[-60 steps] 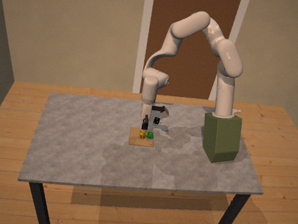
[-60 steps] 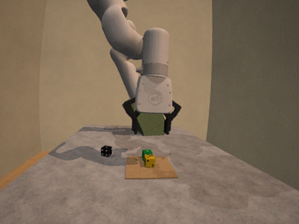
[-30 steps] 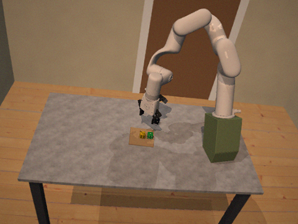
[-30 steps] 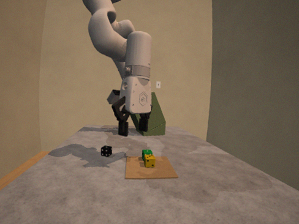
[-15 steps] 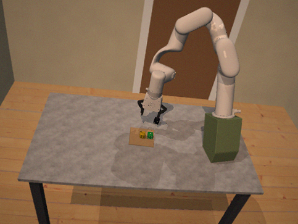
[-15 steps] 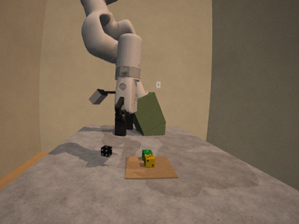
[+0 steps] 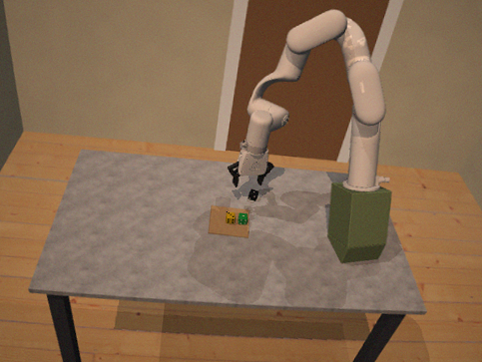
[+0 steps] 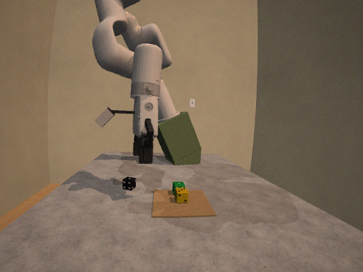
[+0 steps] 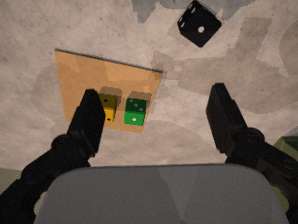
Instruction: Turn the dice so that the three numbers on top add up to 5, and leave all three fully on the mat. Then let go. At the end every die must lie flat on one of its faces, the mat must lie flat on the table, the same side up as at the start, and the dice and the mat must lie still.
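My hand is 40 mm past the black die, 40 mm to the left of it and 90 mm above it. Round my hand: tan mat (60 mm ahead, 100 mm to the left, 110 mm below); then green die (10 mm ahead, 100 mm to the left, 90 mm below); then yellow die (60 mm ahead, 100 mm to the left, 90 mm below).
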